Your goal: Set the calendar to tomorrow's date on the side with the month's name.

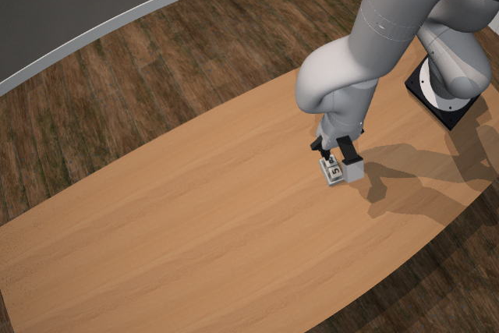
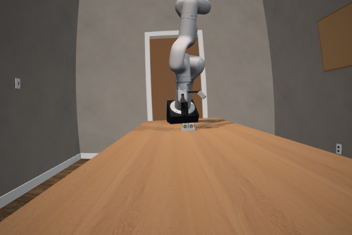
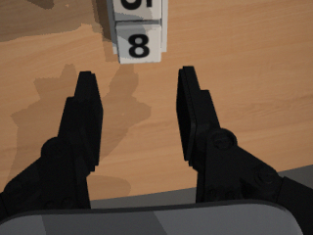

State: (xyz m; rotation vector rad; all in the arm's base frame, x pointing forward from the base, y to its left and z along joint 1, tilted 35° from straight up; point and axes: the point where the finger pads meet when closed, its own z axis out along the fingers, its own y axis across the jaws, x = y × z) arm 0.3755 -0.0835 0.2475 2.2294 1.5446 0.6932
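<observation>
Now: hand 8 cm above the white digit cube. From my hand the other things lie so: calendar tray: 9 cm below, 2 cm to the left.
</observation>
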